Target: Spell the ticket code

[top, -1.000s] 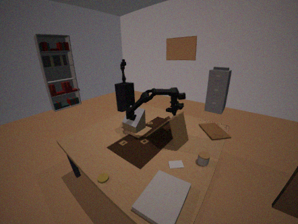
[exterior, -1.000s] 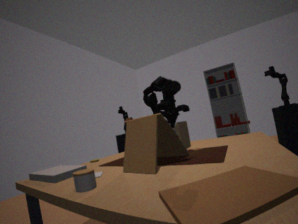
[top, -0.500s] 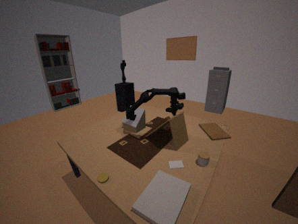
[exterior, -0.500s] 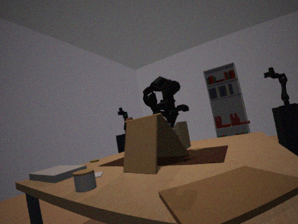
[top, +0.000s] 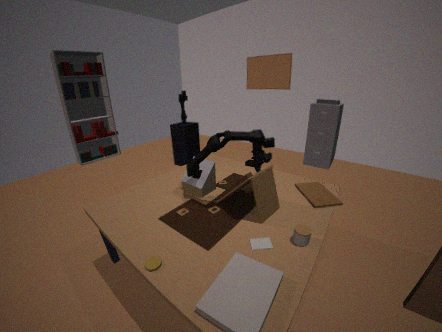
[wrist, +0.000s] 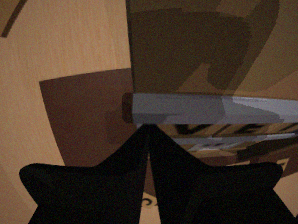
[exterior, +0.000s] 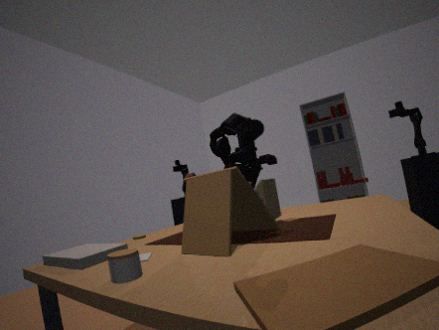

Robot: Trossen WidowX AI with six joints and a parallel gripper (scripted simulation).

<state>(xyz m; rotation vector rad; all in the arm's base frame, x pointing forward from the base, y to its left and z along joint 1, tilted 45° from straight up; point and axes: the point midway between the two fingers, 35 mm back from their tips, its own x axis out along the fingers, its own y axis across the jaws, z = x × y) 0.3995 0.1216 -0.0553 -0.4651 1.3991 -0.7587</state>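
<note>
My gripper tip is now 9 cm to the left of the tile marked e and 2 cm past it. From my gripper tip the other things lie so: white ticket 10 cm to the right, 8 cm behind, 7 cm below; then tile marked v 3 cm to the right, 1 cm behind; then tile marked t 15 cm to the right, 3 cm behind.
</note>
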